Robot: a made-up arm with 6 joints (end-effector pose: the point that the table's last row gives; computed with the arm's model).
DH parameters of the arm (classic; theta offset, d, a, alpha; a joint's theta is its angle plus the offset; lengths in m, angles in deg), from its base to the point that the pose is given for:
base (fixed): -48.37 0 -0.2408 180
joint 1: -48.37 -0.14 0.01 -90
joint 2: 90 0.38 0.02 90
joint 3: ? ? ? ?
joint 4: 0 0.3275 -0.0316 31.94
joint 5: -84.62 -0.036 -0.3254 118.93
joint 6: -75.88 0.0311 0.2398 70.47
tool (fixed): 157.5 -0.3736 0 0
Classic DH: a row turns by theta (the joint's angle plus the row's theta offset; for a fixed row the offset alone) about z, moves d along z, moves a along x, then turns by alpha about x.
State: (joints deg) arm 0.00 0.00 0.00 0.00 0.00 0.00
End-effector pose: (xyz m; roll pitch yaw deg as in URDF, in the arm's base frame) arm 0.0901 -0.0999 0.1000 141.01 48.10 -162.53
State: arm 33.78 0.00 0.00 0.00 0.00 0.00
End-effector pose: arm -0.1078 -0.1917 0.1000 141.01 48.10 163.69
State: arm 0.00 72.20 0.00 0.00 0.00 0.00
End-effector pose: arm -0.0385 -0.0999 0.3563 -70.20 56.52 -21.31
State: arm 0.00 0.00 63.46 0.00 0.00 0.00
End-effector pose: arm 0.0901 -0.1016 0.2227 57.59 30.80 137.86
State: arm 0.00 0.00 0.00 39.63 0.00 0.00
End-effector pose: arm 0.1317 -0.0472 0.0447 168.70 16.23 -153.46
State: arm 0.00 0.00 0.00 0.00 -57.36 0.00
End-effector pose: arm 0.0901 -0.2385 0.0133 63.10 34.77 140.85
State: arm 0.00 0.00 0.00 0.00 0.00 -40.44
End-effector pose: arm 0.2865 0.1178 0.1268 150.19 25.72 -123.76
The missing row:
joint 3: -17.25 0.399 -0.1554 148.06
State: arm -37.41 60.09 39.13 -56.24 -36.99 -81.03
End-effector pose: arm 0.0426 -0.3932 0.4923 -104.76 -1.55 70.14
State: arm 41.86 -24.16 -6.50 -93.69 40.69 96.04
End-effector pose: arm -0.2783 0.3615 -0.2798 68.81 -6.83 15.13
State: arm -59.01 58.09 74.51 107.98 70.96 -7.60
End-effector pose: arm -0.0935 0.3258 0.2369 -132.02 -19.36 -72.04
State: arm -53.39 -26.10 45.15 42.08 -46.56 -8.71
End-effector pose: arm 0.2449 0.2468 -0.0132 86.47 -2.30 -146.08
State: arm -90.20 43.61 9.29 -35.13 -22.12 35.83
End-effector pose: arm 0.1359 0.3885 -0.0193 2.66 23.97 -174.71
